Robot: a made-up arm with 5 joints.
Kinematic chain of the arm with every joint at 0, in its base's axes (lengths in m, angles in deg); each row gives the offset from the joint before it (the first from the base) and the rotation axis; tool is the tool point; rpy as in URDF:
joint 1: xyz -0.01 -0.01 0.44 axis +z
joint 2: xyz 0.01 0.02 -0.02 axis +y
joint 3: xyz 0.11 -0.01 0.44 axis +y
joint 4: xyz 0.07 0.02 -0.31 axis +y
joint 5: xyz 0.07 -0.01 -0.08 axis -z
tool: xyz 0.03 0 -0.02 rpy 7.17 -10.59 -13.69
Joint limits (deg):
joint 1: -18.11..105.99
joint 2: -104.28..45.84
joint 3: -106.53..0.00
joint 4: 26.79..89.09
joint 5: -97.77..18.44
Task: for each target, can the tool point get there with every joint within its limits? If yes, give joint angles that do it. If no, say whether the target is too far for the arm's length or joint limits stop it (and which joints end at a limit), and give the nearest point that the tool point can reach.
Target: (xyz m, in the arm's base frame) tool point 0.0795 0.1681 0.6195
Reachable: yes | joints 54.93 -44.22 -10.06 38.02 -17.50
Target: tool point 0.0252 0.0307 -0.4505
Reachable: no: joint limits stop it (at a limit: joint 2) | nearest point 0.1627 0.1897 0.2099 | short by 0.693 m
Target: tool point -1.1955 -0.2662 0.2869
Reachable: no: too far | nearest point -0.7621 -0.1725 0.7412 | short by 0.635 m
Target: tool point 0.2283 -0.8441 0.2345
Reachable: no: joint limits stop it (at a limit: joint 1, joint 2, joint 3, joint 4) | nearest point 0.1860 -0.7538 0.7412 | short by 0.516 m
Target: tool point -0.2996 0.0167 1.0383
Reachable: yes | joints 4.17 -75.70 -90.59 74.13 -67.41
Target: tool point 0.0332 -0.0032 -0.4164
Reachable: no: joint limits stop it (at a limit: joint 2) | nearest point 0.2432 0.0299 0.2125 | short by 0.664 m
